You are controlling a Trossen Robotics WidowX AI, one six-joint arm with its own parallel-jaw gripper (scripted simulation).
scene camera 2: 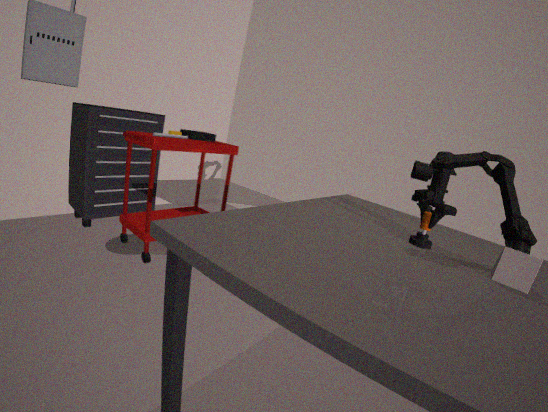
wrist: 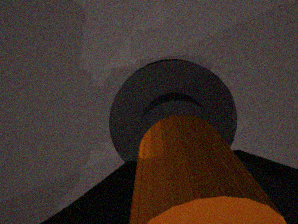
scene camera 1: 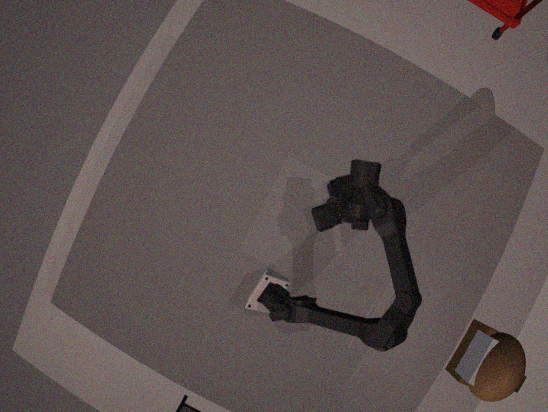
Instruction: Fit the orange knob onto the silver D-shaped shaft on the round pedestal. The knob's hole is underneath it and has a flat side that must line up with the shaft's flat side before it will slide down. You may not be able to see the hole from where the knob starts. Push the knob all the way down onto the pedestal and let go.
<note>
My gripper (scene camera 1: 343, 208) carries an orange knob (wrist: 182, 163). Further things: a dark round pedestal (wrist: 164, 88).
My gripper shows as well in scene camera 2 (scene camera 2: 425, 226) and in the wrist view (wrist: 183, 165).
</note>
